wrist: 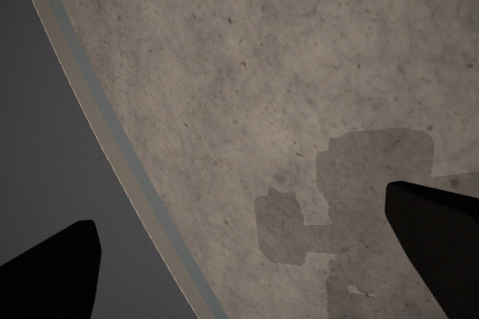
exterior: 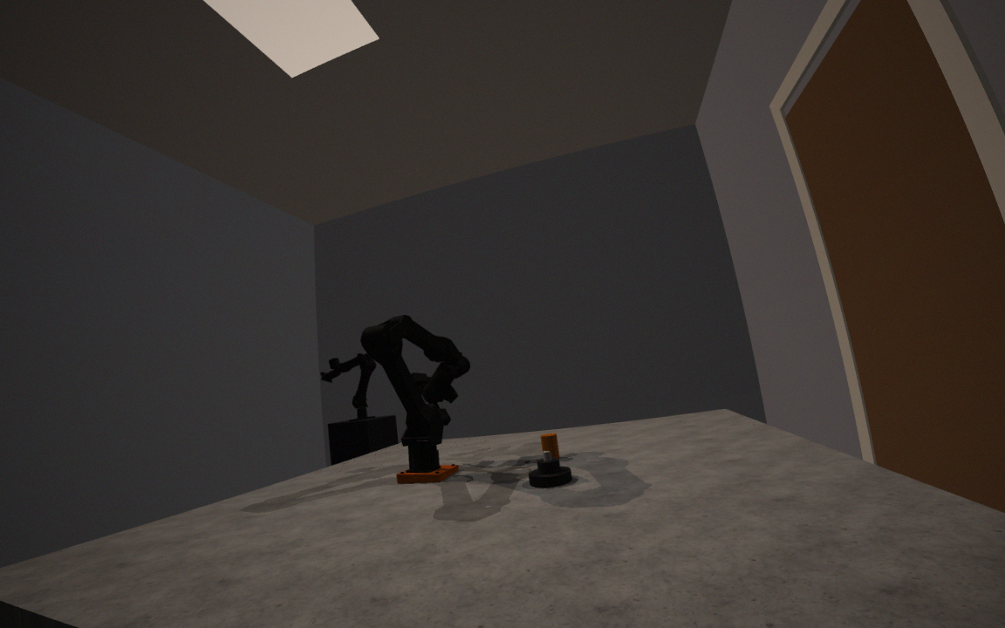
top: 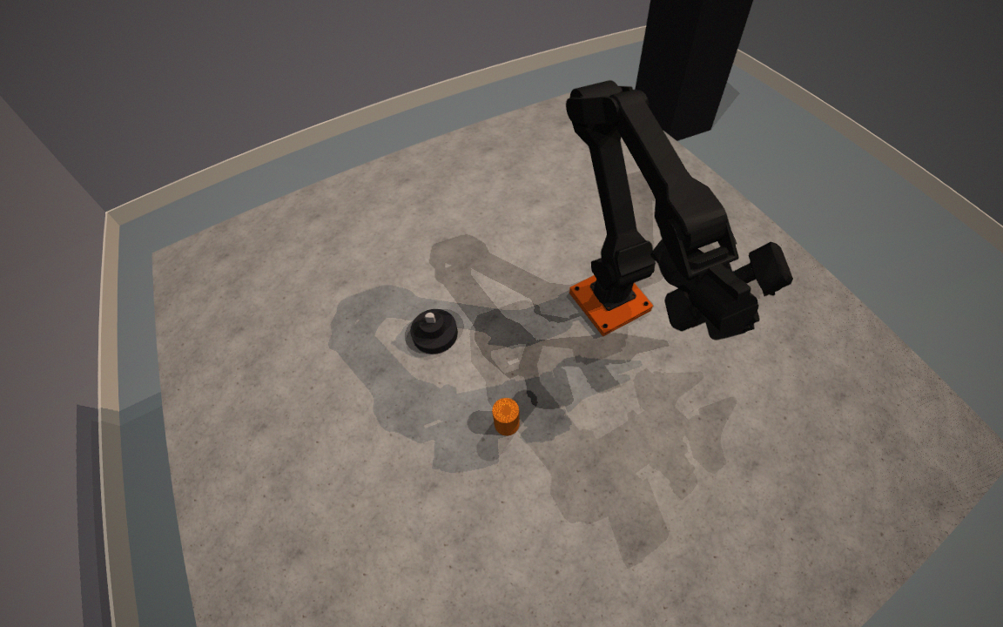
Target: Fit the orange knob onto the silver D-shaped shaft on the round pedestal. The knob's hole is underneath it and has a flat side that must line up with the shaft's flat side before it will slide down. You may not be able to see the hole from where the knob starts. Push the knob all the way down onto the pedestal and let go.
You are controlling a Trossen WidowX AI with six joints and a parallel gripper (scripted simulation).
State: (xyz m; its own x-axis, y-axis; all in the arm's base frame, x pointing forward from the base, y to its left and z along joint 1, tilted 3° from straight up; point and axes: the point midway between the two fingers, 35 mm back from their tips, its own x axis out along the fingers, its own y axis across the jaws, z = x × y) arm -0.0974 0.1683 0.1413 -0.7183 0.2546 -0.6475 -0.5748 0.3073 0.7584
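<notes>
Now: the orange knob 410 mm ahead of my gripper tip, 50 mm to the right of it and 90 mm below it. From my gripper tip the other things lie so: round black pedestal: 450 mm ahead, 260 mm to the right, 100 mm below.
</notes>
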